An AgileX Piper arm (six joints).
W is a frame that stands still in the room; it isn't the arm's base.
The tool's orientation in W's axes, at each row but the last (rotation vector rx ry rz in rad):
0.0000, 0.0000, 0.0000
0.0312, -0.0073, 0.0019
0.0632, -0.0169, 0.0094
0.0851, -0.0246, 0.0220
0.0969, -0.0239, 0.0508
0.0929, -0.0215, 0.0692
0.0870, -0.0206, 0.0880
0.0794, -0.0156, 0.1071
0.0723, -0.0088, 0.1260
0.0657, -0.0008, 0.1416
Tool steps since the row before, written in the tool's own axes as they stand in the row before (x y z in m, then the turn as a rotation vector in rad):
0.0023, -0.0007, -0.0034, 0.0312, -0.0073, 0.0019
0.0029, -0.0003, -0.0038, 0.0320, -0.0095, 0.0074
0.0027, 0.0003, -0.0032, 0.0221, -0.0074, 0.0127
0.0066, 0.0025, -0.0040, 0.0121, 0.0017, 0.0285
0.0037, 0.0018, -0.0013, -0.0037, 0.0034, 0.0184
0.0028, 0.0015, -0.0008, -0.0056, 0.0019, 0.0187
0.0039, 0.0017, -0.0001, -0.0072, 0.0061, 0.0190
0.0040, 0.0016, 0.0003, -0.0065, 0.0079, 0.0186
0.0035, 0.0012, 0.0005, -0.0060, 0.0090, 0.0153
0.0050, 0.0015, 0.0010, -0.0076, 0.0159, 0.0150
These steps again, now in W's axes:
0.0023, -0.0007, -0.0034, 0.0312, -0.0073, 0.0019
0.0029, -0.0002, -0.0038, 0.0320, -0.0097, 0.0073
0.0027, 0.0005, -0.0031, 0.0220, -0.0080, 0.0126
0.0066, 0.0030, -0.0036, 0.0114, -0.0005, 0.0288
0.0036, 0.0021, -0.0010, -0.0043, 0.0014, 0.0185
0.0027, 0.0018, -0.0006, -0.0061, -0.0002, 0.0187
0.0037, 0.0020, 0.0001, -0.0080, 0.0038, 0.0193
0.0038, 0.0020, 0.0005, -0.0075, 0.0057, 0.0190
0.0033, 0.0016, 0.0006, -0.0071, 0.0070, 0.0158
0.0047, 0.0021, 0.0011, -0.0097, 0.0137, 0.0160

